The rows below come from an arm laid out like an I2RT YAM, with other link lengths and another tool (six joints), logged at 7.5 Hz.
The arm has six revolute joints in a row. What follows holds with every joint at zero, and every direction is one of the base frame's. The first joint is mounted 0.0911 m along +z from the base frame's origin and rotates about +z. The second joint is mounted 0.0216 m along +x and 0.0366 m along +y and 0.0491 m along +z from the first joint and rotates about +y. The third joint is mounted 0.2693 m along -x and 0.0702 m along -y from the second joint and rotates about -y. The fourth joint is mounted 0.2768 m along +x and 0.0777 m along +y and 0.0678 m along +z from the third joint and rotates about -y. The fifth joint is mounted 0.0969 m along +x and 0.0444 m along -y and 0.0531 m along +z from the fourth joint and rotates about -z. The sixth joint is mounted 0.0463 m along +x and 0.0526 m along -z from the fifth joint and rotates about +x. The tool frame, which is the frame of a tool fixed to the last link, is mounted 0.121 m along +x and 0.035 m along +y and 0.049 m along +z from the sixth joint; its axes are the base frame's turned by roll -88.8, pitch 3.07 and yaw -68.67 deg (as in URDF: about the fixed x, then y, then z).
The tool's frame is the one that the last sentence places.
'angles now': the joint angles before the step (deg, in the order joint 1, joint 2, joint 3, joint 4, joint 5, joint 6). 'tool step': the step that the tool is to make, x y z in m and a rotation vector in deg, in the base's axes. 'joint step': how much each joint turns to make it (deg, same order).
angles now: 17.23, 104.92, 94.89, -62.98, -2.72, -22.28
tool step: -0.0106, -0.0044, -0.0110, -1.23, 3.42, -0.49
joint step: 0.00, 0.73, 0.00, -2.89, 0.28, 0.43
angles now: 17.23, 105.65, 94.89, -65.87, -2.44, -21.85
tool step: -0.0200, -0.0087, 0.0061, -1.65, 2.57, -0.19
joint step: 0.01, -1.85, -0.01, -4.78, 0.84, 0.02
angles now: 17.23, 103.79, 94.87, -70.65, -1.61, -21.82
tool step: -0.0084, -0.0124, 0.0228, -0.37, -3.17, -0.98
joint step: -0.73, -5.14, -2.14, -0.08, 1.30, -0.02
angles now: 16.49, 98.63, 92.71, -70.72, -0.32, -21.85
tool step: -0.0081, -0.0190, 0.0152, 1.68, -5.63, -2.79
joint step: -2.06, -8.59, -8.35, 5.64, 0.09, 0.73
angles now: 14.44, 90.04, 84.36, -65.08, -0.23, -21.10
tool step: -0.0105, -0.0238, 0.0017, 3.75, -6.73, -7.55
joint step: -2.36, -11.41, -13.93, 9.95, 0.09, 5.60
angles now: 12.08, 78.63, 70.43, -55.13, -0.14, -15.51
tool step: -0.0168, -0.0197, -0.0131, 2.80, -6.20, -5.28
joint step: -1.78, -11.09, -14.81, 10.33, 0.41, 3.80
